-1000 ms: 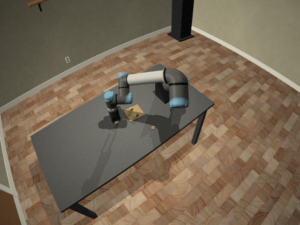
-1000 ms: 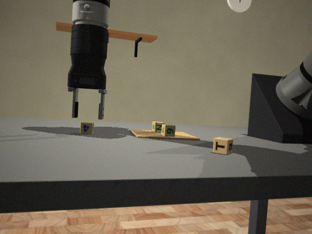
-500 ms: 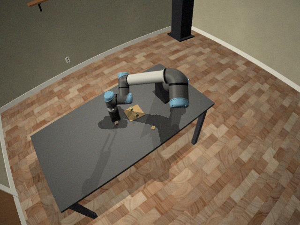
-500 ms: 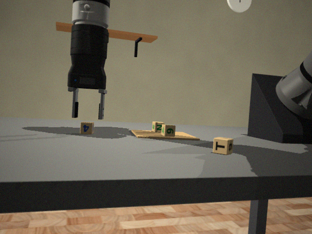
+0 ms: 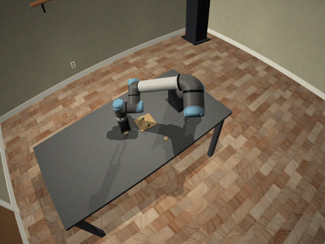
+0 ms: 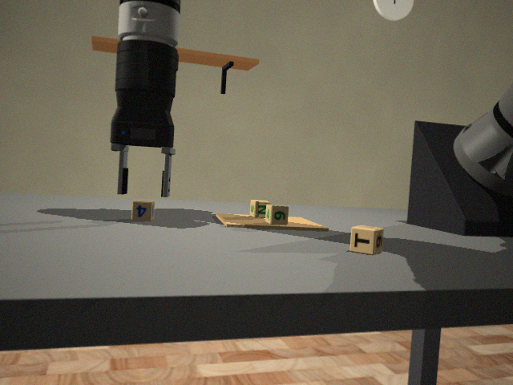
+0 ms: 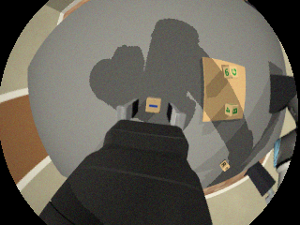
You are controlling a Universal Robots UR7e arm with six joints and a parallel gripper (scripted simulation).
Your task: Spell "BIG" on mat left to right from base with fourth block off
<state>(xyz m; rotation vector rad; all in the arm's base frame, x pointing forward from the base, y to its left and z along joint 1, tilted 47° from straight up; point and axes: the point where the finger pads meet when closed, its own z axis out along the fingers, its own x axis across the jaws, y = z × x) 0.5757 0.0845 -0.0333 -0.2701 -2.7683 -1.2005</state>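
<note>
My hand is 18 cm past the tan mat, 2 cm to the left of it and 5 cm above it. Round my hand: T block: 22 cm behind, 22 cm to the left, 4 cm below.
</note>
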